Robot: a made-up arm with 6 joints. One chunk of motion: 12 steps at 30 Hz.
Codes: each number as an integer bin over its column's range. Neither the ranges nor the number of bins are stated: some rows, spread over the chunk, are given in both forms.
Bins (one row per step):
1: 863 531 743 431 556 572
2: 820 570 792 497 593 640
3: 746 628 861 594 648 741
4: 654 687 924 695 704 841
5: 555 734 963 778 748 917
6: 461 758 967 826 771 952
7: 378 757 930 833 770 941
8: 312 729 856 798 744 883
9: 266 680 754 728 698 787
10: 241 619 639 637 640 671
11: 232 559 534 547 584 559
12: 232 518 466 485 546 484
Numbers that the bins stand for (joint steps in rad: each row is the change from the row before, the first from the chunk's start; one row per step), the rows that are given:
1: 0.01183 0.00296 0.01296 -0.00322 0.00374 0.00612
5: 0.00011 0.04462 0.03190 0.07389 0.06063 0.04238
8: -0.00913 0.04359 0.02269 0.07833 0.05944 0.03881
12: -0.01218 0.00030 -0.01088 0.00878 0.00078 -0.00313
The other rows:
2: 0.01019 0.01097 0.01718 0.01144 0.01470 0.01327
3: 0.00738 0.02287 0.02312 0.03300 0.03100 0.02388
4: 0.00388 0.03498 0.02854 0.05544 0.04759 0.03439
6: -0.00346 0.04955 0.03225 0.08456 0.06744 0.04606
7: -0.00662 0.04934 0.02906 0.08611 0.06715 0.04490
9: -0.01088 0.03354 0.01391 0.06278 0.04581 0.02872
10: -0.01183 0.02102 0.00401 0.04256 0.02863 0.01653
11: -0.01218 0.00871 -0.00503 0.02256 0.01204 0.00475

